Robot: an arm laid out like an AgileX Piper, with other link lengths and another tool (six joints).
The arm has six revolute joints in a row. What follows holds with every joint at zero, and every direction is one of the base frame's.
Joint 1 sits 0.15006 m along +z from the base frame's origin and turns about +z.
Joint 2 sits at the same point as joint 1 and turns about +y.
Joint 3 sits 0.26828 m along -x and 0.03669 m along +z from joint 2 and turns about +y.
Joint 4 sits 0.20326 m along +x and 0.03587 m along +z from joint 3 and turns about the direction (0.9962, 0, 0.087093).
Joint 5 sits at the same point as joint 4 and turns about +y.
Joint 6 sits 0.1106 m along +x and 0.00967 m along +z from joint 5 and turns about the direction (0.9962, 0, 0.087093).
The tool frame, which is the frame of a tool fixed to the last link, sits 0.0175 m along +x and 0.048 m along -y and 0.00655 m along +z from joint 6; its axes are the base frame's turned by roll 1.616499, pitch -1.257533 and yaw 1.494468 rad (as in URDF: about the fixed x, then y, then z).
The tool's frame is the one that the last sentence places.
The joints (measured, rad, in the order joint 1, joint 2, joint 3, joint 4, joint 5, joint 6), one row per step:
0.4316, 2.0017, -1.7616, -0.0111, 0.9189, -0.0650
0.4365, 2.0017, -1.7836, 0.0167, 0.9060, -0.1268
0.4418, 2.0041, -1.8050, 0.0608, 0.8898, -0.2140
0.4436, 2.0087, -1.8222, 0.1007, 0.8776, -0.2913
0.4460, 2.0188, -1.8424, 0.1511, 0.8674, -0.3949
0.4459, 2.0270, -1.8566, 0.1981, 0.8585, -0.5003
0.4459, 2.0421, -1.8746, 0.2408, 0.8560, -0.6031
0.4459, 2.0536, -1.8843, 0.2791, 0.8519, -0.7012
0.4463, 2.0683, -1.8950, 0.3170, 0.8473, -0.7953
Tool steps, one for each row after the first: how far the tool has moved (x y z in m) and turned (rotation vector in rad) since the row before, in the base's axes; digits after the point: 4 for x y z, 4 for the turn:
0.0037, 0.0076, 0.0072, 0.0120, -0.0330, 0.0547
0.0039, 0.0100, 0.0066, 0.0143, -0.0351, 0.0736
0.0034, 0.0077, 0.0045, 0.0100, -0.0280, 0.0610
0.0040, 0.0100, 0.0036, 0.0050, -0.0310, 0.0810
0.0034, 0.0083, 0.0031, -0.0010, -0.0323, 0.0788
0.0038, 0.0084, 0.0009, -0.0070, -0.0280, 0.0771
0.0026, 0.0074, 0.0003, -0.0093, -0.0279, 0.0723
0.0027, 0.0076, -0.0008, -0.0077, -0.0271, 0.0684

